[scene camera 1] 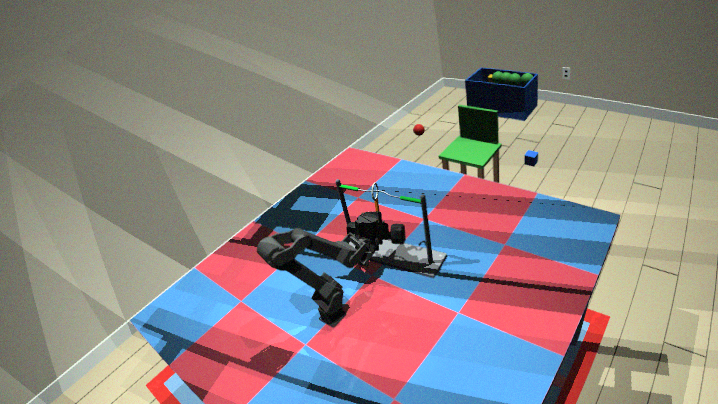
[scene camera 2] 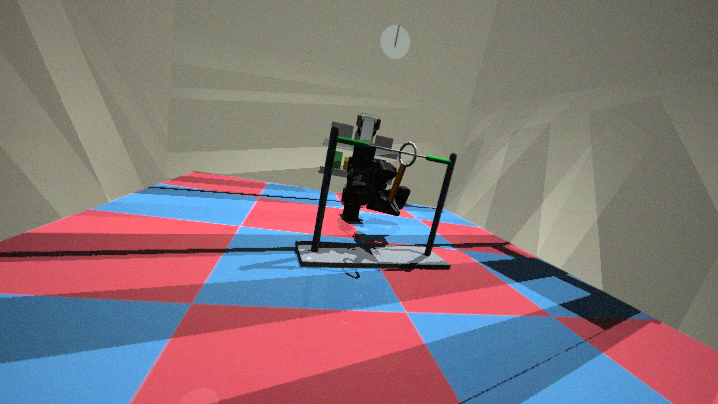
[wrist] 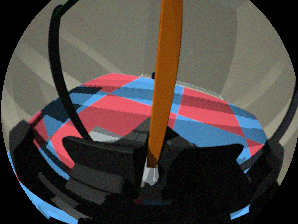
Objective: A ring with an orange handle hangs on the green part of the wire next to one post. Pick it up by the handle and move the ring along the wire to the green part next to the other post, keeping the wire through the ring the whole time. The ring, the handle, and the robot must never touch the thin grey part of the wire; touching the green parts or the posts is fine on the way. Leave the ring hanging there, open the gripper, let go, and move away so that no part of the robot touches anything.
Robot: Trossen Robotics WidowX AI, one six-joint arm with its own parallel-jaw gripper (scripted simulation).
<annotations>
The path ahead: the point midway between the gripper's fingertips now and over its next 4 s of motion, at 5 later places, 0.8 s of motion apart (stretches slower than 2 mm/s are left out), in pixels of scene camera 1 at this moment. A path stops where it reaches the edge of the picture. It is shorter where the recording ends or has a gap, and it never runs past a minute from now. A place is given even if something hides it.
My gripper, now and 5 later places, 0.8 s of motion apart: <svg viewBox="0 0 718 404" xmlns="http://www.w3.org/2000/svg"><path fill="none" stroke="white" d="M383 221L376 221L370 220L364 219L363 221L359 224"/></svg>
</annotations>
